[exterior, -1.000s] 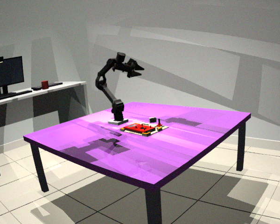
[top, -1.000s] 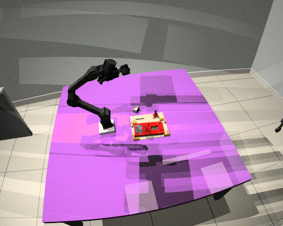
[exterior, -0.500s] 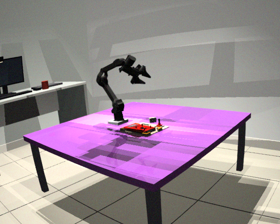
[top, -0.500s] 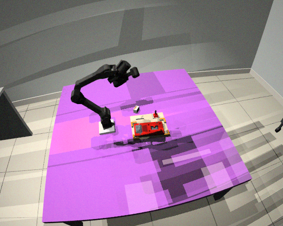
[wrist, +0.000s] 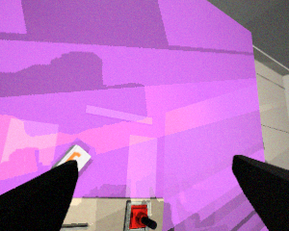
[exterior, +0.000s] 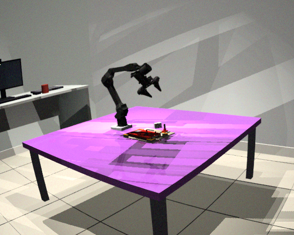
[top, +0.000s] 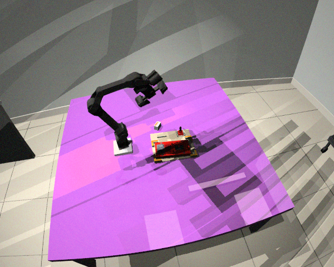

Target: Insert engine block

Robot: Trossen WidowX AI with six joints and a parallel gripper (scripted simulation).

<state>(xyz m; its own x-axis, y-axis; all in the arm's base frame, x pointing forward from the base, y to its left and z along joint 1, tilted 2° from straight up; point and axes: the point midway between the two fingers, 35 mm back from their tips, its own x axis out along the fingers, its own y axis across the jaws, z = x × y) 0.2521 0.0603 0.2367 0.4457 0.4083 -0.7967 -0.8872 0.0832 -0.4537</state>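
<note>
My gripper tip is 1 cm past the grey engine block and 22 cm above it.
</note>
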